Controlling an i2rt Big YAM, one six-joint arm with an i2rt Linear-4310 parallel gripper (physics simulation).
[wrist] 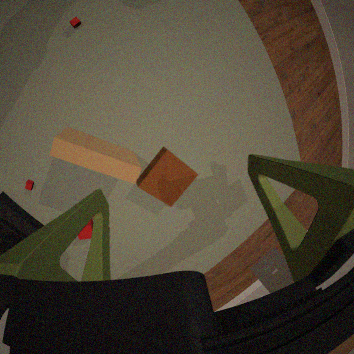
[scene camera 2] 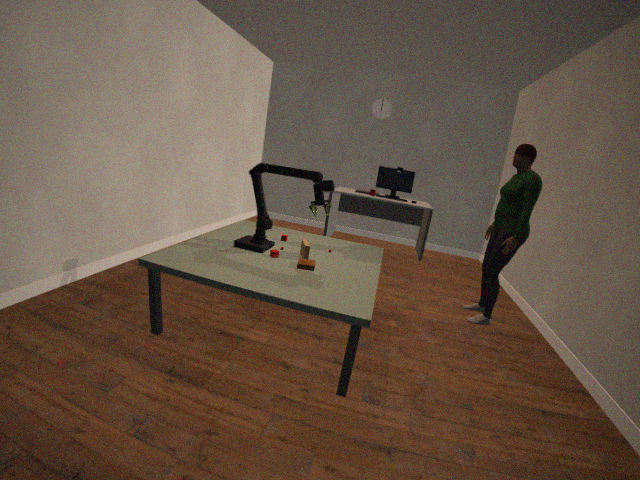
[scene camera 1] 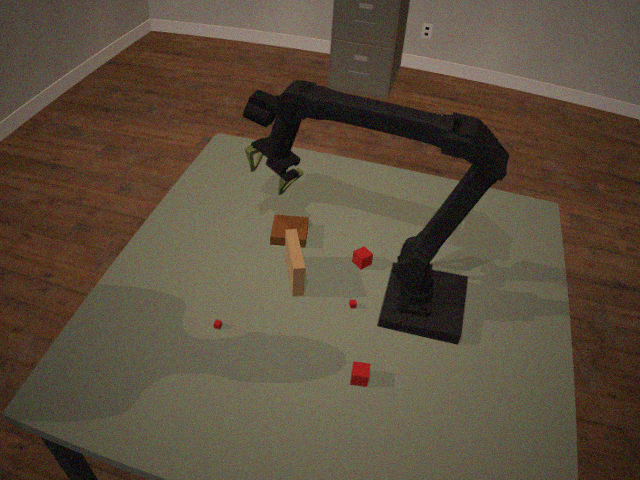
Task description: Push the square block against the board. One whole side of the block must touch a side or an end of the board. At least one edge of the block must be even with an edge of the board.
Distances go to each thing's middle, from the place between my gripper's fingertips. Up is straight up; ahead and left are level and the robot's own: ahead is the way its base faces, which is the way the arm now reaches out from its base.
Labels:
Right now my hand is 24 cm above the tan board (scene camera 1: 295, 264), 8 cm past it and 1 cm to the right of it. From my hand the other things lie so: square block (scene camera 1: 281, 223) 28 cm below, 16 cm to the right, 3 cm behind.

